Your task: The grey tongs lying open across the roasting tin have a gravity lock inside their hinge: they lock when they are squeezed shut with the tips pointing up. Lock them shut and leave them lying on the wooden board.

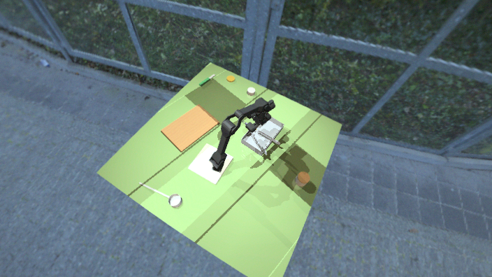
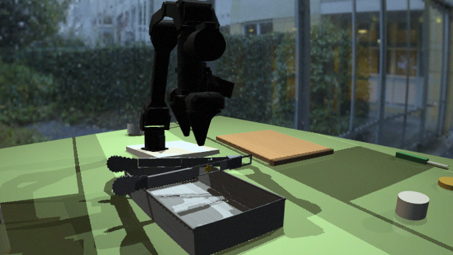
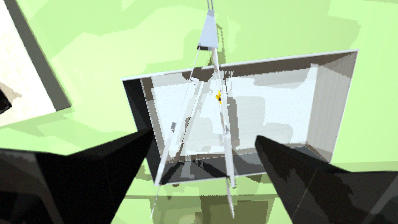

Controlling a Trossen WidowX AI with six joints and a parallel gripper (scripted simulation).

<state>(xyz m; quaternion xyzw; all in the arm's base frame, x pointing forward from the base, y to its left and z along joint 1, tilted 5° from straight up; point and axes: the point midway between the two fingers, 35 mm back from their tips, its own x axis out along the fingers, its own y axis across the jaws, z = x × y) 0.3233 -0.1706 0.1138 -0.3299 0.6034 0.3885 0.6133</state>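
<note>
The yellow lock piece lies 30 mm ahead of my gripper tip, 10 mm to the left of it and 60 mm below it. Round my gripper tip: wooden board 90 mm behind, 470 mm to the left, 120 mm below; dark roasting tin 40 mm ahead, 50 mm to the right, 100 mm below; green-handled tool 420 mm ahead, 560 mm to the left, 120 mm below.
</note>
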